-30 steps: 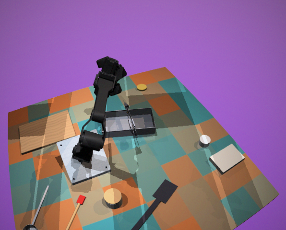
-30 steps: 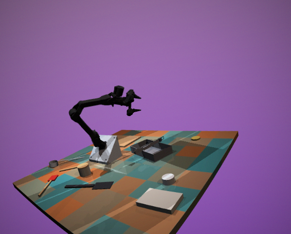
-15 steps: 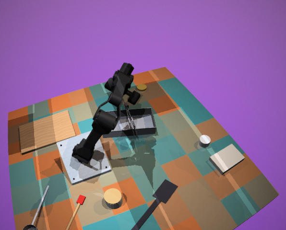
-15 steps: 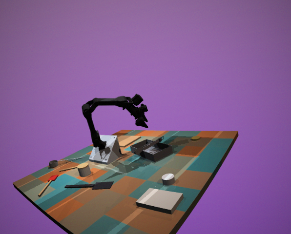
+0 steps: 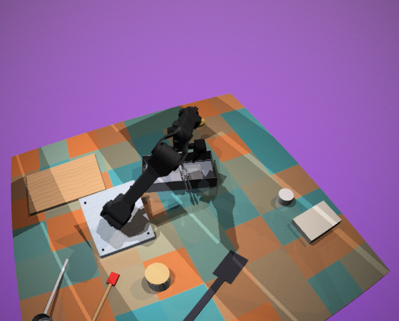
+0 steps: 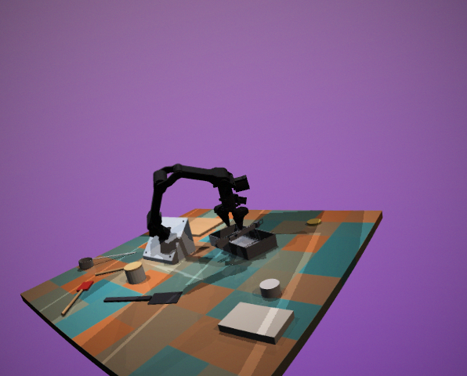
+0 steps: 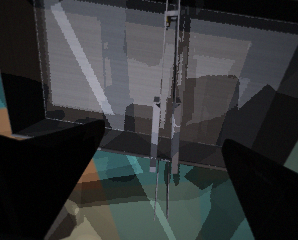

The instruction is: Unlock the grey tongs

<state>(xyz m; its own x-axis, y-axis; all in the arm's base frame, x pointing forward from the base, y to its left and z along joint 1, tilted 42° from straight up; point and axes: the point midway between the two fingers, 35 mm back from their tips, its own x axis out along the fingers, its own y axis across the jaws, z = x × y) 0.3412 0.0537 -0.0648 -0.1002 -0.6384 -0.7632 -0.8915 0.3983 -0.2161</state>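
Right now my gripper tip is 70 mm above the roasting tin and 30 mm to the right of it. The rest, counted from my gripper tip: black spatula 470 mm to the right, 160 mm behind, 100 mm below; then wooden board 460 mm behind, 270 mm to the left, 90 mm below; then pale flat block 500 mm to the right, 310 mm ahead, 90 mm below.
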